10 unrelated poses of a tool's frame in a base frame.
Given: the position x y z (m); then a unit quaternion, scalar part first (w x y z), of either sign.
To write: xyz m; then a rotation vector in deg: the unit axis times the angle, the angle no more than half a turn. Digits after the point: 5 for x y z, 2 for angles.
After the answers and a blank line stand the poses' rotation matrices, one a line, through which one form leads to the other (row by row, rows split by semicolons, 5 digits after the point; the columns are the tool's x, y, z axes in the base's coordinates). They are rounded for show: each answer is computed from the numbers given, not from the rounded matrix.
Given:
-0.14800, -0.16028, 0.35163, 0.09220, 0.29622, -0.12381, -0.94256
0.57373, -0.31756, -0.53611, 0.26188, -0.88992, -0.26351, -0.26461
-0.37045, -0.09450, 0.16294, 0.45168, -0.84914, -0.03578, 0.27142
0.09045, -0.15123, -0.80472, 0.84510, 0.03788, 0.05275, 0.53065
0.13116, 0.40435, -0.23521, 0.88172, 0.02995, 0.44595, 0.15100
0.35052, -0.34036, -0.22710, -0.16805, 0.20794, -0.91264, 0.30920
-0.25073, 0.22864, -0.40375, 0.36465, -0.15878, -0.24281, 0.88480
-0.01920, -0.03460, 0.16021, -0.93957, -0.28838, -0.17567, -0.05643
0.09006, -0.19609, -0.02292, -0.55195, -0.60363, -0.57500, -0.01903
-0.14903, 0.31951, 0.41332, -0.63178, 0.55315, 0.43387, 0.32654
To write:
-0.14800, -0.16028, 0.35163, 50.40, -21.07, -160.37
0.57373, -0.31756, -0.53611, -137.98, -40.86, -41.03
-0.37045, -0.09450, 0.16294, -120.20, -5.07, 38.42
0.09045, -0.15123, -0.80472, 4.58, 6.38, 64.16
0.13116, 0.40435, -0.23521, 3.57, 53.22, 18.02
0.35052, -0.34036, -0.22710, -33.89, 148.73, -50.39
-0.25073, 0.22864, -0.40375, -23.40, -35.78, 130.40
-0.01920, -0.03460, 0.16021, 33.73, 20.55, 6.60
0.09006, -0.19609, -0.02292, 81.80, 77.92, 2.58
-0.14903, 0.31951, 0.41332, -72.53, -56.89, -42.82

-0.80750 0.10046 -0.58124; -0.24716 -0.95234 0.17877; -0.53558 0.28802 0.79385
0.72109 0.60760 0.33295; 0.33042 -0.72396 0.60556; 0.60898 -0.32665 -0.72280
0.85010 -0.18443 -0.49327; 0.30595 -0.58941 0.74765; -0.42862 -0.78650 -0.44463
0.43126 -0.89291 0.12936; 0.90090 0.43395 -0.00804; -0.04896 0.12001 0.99157
0.55666 -0.23957 0.79545; 0.29299 0.95260 0.08186; -0.77736 0.18749 0.60046
-0.85704 -0.27563 0.43533; -0.48347 0.72231 -0.49449; -0.17815 -0.63427 -0.75231
-0.68364 -0.56817 -0.45805; 0.72239 -0.61615 -0.31388; -0.10389 -0.54547 0.83167
0.93191 -0.00472 0.36266; 0.20736 0.82731 -0.52208; -0.29756 0.56173 0.77195
0.33803 0.67316 0.65771; 0.71518 0.27054 -0.64446; -0.61177 0.68823 -0.38998
0.41025 0.89260 -0.18697; 0.06739 0.17479 0.98230; 0.90948 -0.41559 0.01156

